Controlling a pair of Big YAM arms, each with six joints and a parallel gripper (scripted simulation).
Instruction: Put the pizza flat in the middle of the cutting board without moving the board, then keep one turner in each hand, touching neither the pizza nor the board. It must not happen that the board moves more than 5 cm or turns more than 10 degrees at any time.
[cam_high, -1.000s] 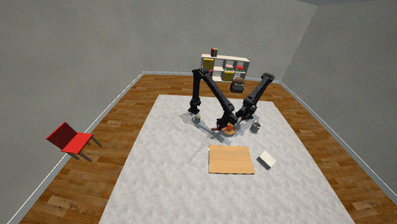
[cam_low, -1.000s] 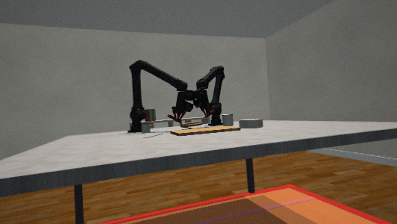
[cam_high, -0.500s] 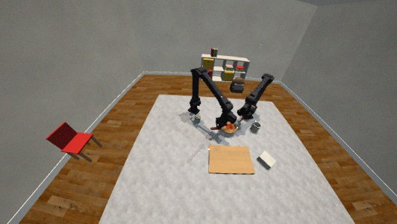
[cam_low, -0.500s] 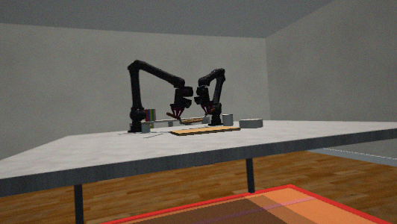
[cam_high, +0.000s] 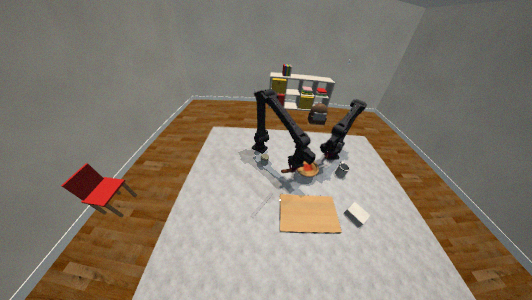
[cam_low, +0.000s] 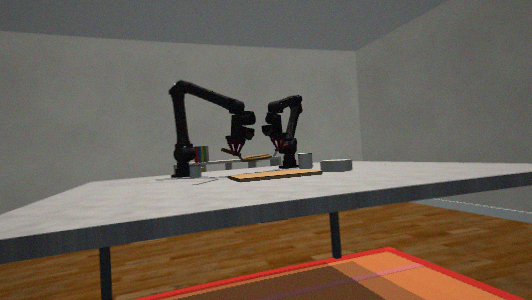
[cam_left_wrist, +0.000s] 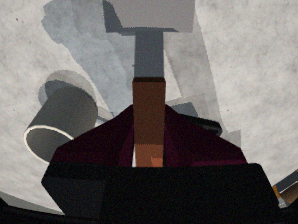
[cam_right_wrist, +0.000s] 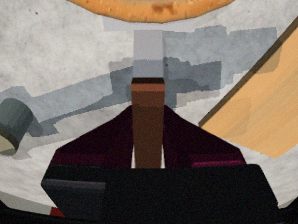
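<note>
Right now the pizza is 7 cm behind my right hand, 12 cm to the left of it and 3 cm below it. From my right hand the other things lie so: wooden cutting board: 24 cm ahead, 12 cm to the left, 10 cm below; then cup: 14 cm behind, 20 cm to the right, 7 cm below.
</note>
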